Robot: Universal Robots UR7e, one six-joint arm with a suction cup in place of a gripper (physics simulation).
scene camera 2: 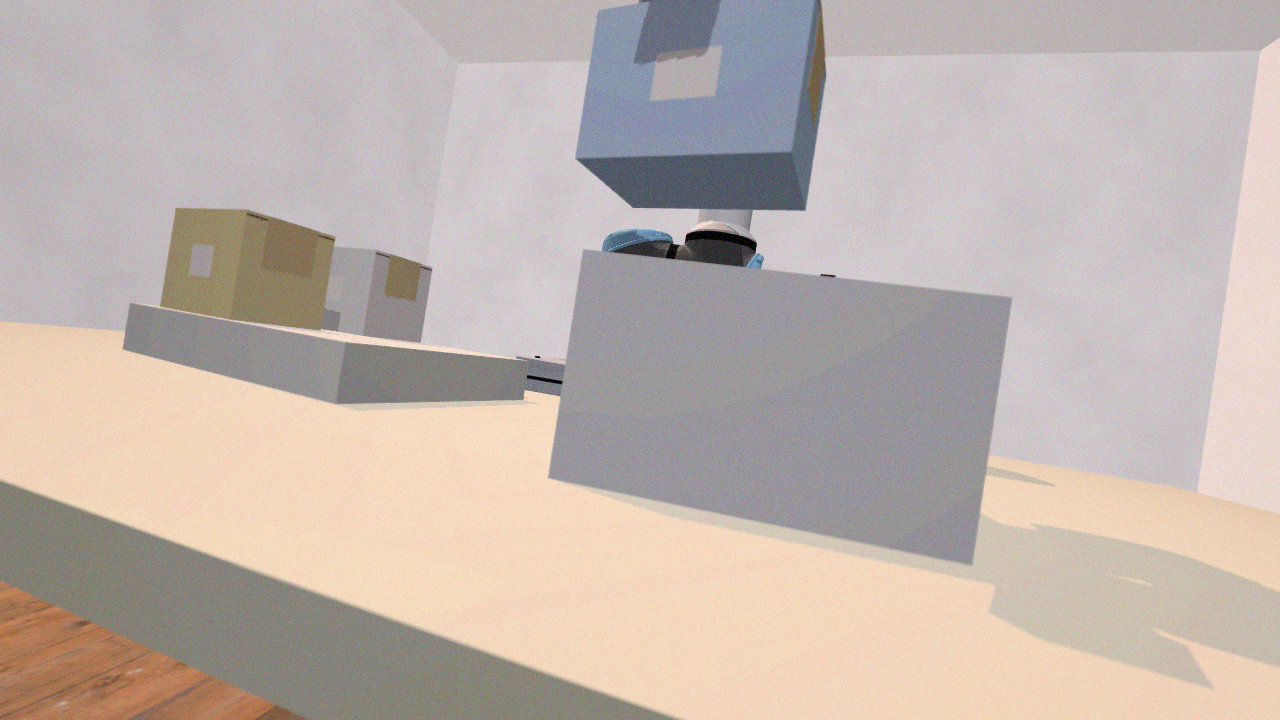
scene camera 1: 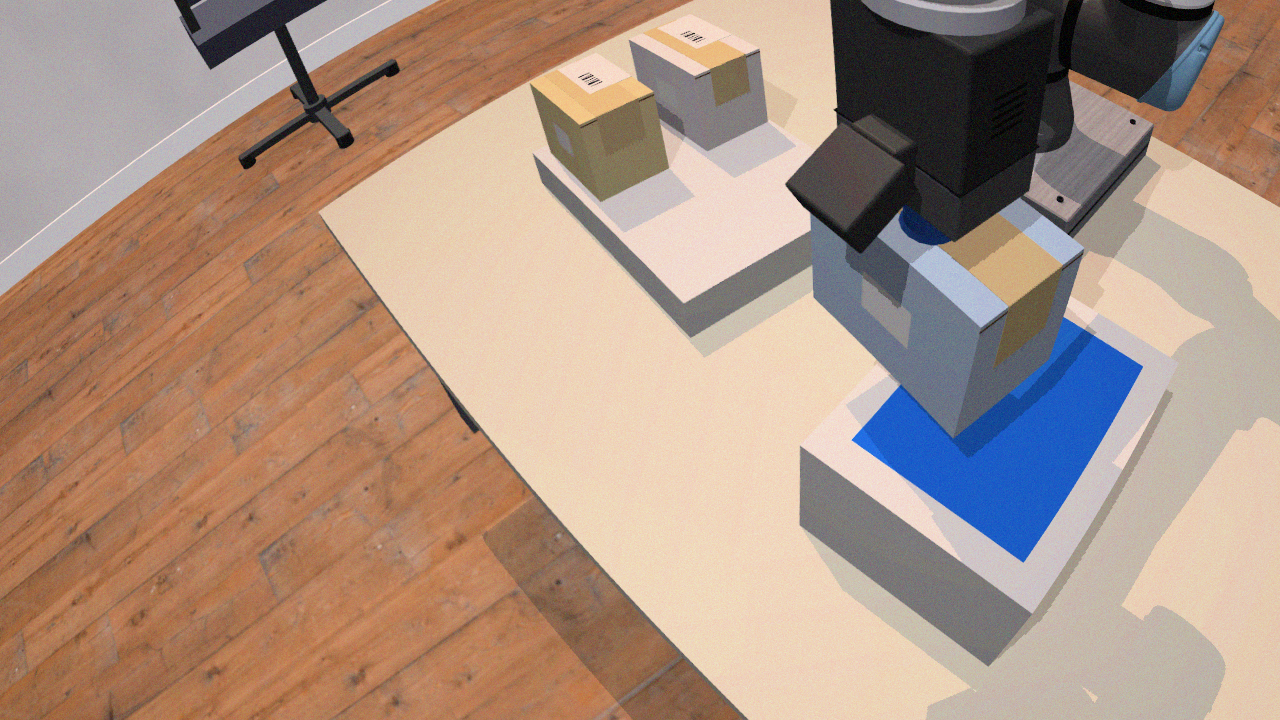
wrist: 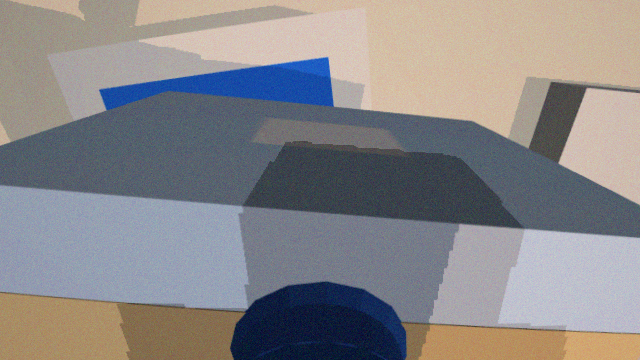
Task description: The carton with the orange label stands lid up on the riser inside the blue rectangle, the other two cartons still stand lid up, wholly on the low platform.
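Frame: origin at the arm's base, x left, y ahead, z down, level; millimetres.
Seen in the pictures: hand, its tool point: (scene camera 2: 708,48) (scene camera 1: 928,239) (wrist: 319,306).
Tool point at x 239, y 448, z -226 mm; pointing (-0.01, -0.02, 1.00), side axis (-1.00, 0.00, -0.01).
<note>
A point is followed by its place in that frame.
My suction cup (scene camera 1: 924,225) (wrist: 320,325) is on the lid of a light blue carton (scene camera 1: 939,376) {z -179, x 287, y 481 mm} (scene camera 2: 698,125) {z -158, x 252, y 480 mm} (wrist: 125,150) {z -218, x 283, y 481 mm} and holds it lid up. The carton hangs above the riser (scene camera 1: 895,528) {z -53, x 301, y 509 mm} (scene camera 2: 769,402) {z -7, x 318, y 506 mm} (wrist: 345,40) {z -70, x 226, y 508 mm}, with a gap beneath it in scene camera 2. It partly covers the blue rectangle (scene camera 1: 1029,483) {z -71, x 344, y 423 mm} (wrist: 225,82) {z -71, x 300, y 477 mm} in scene camera 1. No orange label shows on it; part of the lid is hidden. A tan carton (scene camera 1: 617,152) {z -49, x -176, y 445 mm} (scene camera 2: 201,291) {z -20, x -230, y 476 mm} and a pale grey carton (scene camera 1: 725,111) {z -39, x -173, y 311 mm} (scene camera 2: 356,291) {z -49, x -194, y 343 mm} stand lid up on the low platform (scene camera 1: 733,241) {z 2, x -36, y 408 mm} (scene camera 2: 429,376) {z 26, x 0, y 402 mm} (wrist: 610,130) {z 2, x -39, y 454 mm}.
The arm's base plate (scene camera 1: 1087,165) {z 2, x 117, y 3 mm} is behind the held carton in scene camera 1. The low platform stands beside the riser on the beige table (scene camera 1: 581,385) {z 49, x -17, y 598 mm} (scene camera 2: 358,483) {z 50, x 173, y 601 mm}. A dark stand (scene camera 1: 313,107) is on the wooden floor beyond the table.
</note>
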